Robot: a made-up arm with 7 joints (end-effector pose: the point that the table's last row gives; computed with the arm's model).
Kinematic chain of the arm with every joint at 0, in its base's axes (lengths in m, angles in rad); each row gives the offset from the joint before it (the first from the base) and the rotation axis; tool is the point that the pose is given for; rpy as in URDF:
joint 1: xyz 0 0 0.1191 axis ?
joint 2: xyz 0 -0.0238 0.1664 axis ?
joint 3: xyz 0 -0.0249 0.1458 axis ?
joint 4: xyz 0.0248 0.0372 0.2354 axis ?
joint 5: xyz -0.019 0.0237 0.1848 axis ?
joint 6: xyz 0 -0.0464 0.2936 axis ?
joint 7: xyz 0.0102 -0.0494 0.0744 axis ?
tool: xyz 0 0 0 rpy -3.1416 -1.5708 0
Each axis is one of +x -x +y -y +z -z.
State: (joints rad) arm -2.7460 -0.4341 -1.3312 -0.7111 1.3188 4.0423 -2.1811
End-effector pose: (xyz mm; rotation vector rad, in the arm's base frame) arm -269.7 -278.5 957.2 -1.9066 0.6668 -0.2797
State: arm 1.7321 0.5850 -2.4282 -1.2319 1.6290 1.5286 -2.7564
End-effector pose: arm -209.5 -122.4 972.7 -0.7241 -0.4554 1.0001
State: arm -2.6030 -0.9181 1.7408 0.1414 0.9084 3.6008 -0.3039
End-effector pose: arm -453.5 -385.4 792.5 -2.5002 -0.8983 0.4116
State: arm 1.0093 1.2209 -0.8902 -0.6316 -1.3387 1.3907 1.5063
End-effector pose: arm -646.3 -443.2 386.2 1.8816 1.4575 -2.0031
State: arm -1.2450 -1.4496 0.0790 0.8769 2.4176 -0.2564 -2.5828
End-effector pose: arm 375.7 -678.2 -72.1 1.0257 -0.0119 2.6828
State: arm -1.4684 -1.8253 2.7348 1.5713 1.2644 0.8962 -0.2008
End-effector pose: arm 231.9 -419.4 692.9 0.1270 -0.2140 -0.3925
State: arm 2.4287 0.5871 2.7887 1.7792 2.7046 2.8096 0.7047
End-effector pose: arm 397.4 -304.0 247.4 -1.7437 -1.8396 0.6473
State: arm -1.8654 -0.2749 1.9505 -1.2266 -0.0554 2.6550 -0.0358
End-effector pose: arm -467.7 -164.0 678.8 -2.6597 -0.3197 1.0324
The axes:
joint 1: +z
joint 2: -y
joint 3: +z
joint 4: +y
joint 5: +z
joint 6: -y
joint 7: +x

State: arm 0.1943 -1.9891 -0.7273 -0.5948 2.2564 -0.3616 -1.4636
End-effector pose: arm 753.5 384.0 22.3 -0.5287 -1.4840 -0.4556
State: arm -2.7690 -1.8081 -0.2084 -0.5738 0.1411 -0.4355 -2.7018
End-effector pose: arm -836.3 -298.2 318.5 -3.0294 -0.0372 -0.1045
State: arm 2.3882 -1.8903 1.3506 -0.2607 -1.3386 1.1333 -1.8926
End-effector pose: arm -449.8 768.4 159.3 1.2420 -2.5049 -1.3167
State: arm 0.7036 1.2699 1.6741 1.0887 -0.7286 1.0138 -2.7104
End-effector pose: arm -798.1 -180.2 434.8 -1.2872 -0.3773 0.6529
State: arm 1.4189 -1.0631 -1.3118 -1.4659 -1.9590 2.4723 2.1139
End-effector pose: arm -331.7 369.2 417.4 1.2531 -2.0061 -1.6876
